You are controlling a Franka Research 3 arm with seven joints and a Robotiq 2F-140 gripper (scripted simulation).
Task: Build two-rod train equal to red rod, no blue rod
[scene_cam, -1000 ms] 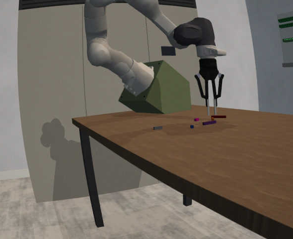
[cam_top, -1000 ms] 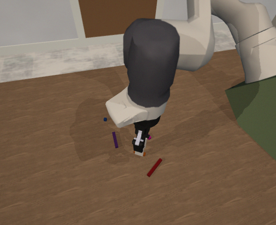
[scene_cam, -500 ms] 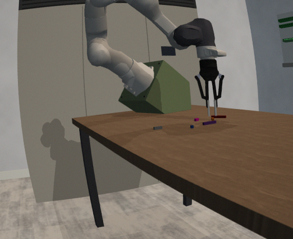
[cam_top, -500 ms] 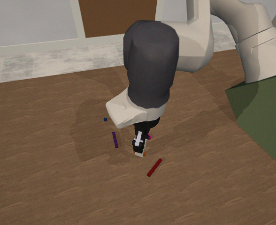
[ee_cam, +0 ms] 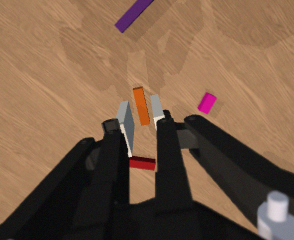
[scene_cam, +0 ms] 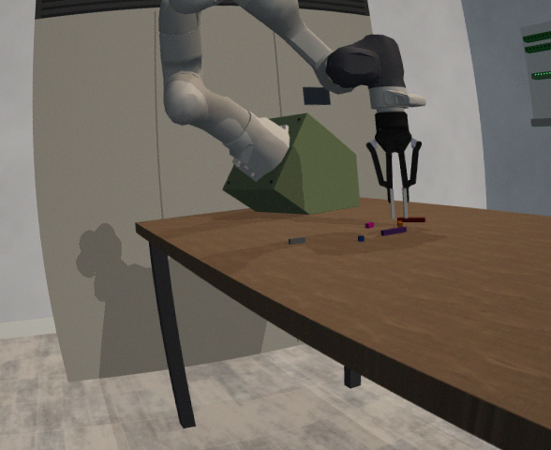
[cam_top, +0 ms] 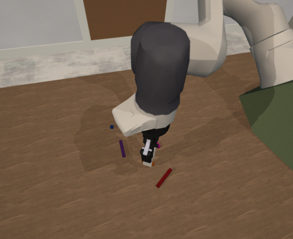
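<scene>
Right now the orange rod is 5 cm below my hand. Round my hand: red rod: 2 cm behind, 6 cm to the left, 5 cm below; purple rod: 6 cm ahead, 8 cm to the right, 5 cm below; magenta rod: 5 cm behind, 4 cm to the right, 5 cm below.
</scene>
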